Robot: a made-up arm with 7 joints. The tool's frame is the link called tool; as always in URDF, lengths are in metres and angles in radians. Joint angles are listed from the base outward.
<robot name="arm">
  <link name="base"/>
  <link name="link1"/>
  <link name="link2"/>
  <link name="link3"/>
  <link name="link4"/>
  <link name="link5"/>
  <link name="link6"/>
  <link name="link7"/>
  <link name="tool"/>
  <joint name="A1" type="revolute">
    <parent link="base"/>
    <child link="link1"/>
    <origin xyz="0 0 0.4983" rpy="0 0 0"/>
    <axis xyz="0 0 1"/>
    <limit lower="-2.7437" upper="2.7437"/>
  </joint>
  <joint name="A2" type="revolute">
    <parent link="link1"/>
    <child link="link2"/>
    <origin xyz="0 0 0" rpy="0 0 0"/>
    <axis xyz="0 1 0"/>
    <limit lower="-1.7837" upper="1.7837"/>
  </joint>
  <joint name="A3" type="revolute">
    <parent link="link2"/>
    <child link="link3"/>
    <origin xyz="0 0 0.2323" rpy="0 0 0"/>
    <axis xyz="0 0 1"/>
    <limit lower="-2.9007" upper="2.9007"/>
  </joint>
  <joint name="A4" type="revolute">
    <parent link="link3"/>
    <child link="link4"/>
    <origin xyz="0.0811 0 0" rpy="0 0 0"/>
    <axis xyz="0 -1 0"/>
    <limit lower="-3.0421" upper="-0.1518"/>
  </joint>
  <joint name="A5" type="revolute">
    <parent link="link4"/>
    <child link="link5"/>
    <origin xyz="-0.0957 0 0.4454" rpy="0 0 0"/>
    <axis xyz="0 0 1"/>
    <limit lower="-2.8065" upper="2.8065"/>
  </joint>
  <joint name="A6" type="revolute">
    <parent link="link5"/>
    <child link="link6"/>
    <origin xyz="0 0 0" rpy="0 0 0"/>
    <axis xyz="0 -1 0"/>
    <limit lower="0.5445" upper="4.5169"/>
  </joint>
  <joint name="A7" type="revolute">
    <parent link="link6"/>
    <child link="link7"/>
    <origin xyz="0.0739 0 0" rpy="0 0 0"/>
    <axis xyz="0 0 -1"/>
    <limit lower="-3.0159" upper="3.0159"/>
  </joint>
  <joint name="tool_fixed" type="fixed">
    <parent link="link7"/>
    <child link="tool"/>
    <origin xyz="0 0 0" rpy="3.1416 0 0"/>
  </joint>
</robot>
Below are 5 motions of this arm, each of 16 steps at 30 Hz.
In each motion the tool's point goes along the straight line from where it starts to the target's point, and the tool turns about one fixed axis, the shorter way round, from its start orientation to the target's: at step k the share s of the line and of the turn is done. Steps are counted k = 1, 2, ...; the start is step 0. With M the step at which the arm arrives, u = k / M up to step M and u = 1 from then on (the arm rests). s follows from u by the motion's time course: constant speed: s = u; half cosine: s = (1 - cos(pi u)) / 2; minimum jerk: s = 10 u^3 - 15 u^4 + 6 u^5.
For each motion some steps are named. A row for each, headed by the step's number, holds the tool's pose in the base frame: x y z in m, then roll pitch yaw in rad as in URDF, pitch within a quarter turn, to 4 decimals.
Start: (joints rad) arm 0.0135 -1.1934 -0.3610 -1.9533 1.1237 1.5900 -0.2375
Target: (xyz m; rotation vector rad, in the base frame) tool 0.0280 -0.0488 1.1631 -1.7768 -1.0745 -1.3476
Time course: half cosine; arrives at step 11
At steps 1, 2, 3, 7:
1: 0.0890 -0.2082 1.0677 -1.5434 -0.9821 -0.4717
2: 0.0854 -0.1986 1.0735 -1.5731 -1.0161 -0.4433
3: 0.0795 -0.1834 1.0826 -1.6276 -1.0688 -0.3907
7: 0.0462 -0.0964 1.1347 -2.3240 -1.3075 0.2952

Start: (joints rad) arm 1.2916 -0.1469 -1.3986 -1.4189 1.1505 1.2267 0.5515
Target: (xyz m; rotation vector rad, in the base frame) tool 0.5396 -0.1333 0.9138 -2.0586 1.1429 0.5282
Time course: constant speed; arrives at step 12
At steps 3, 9, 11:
3: 0.5549 -0.1052 0.9084 -2.0560 0.5523 -0.1541
9: 0.5447 -0.1239 0.9120 -2.4092 0.6823 -0.5792
11: 0.5413 -0.1302 0.9132 -2.5444 0.6958 -0.7377

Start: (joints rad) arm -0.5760 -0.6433 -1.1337 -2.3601 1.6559 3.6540 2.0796
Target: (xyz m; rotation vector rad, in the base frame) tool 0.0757 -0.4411 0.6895 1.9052 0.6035 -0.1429
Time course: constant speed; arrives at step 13
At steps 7, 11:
7: -0.0272 -0.4244 0.6379 2.1831 0.4072 0.2691
11: 0.0414 -0.4355 0.6723 2.0815 0.3865 0.3405

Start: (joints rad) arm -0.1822 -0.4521 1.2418 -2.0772 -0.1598 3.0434 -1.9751
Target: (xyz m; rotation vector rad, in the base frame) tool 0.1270 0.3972 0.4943 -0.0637 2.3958 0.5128
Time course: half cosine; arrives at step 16
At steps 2, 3, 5, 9, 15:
2: 0.1757 0.5044 0.7077 2.2791 0.9074 2.9704
3: 0.1733 0.4992 0.6975 2.3012 0.8972 2.9767
5: 0.1664 0.4839 0.6669 2.3651 0.8663 2.9930
9: 0.1474 0.4420 0.5836 2.5248 0.7796 3.0204
15: 0.1275 0.3983 0.4964 2.6756 0.6869 3.0274

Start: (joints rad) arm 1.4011 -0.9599 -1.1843 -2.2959 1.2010 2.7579 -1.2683
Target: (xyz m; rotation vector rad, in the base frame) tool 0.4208 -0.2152 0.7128 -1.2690 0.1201 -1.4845
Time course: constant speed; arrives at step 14
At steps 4, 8, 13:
4: 0.4815 -0.0725 0.6421 -1.3639 -0.7490 -0.8458
8: 0.4572 -0.1296 0.6704 -1.2146 -0.7320 -1.0393
13: 0.4269 -0.2009 0.7057 -1.0433 -0.6825 -1.2668

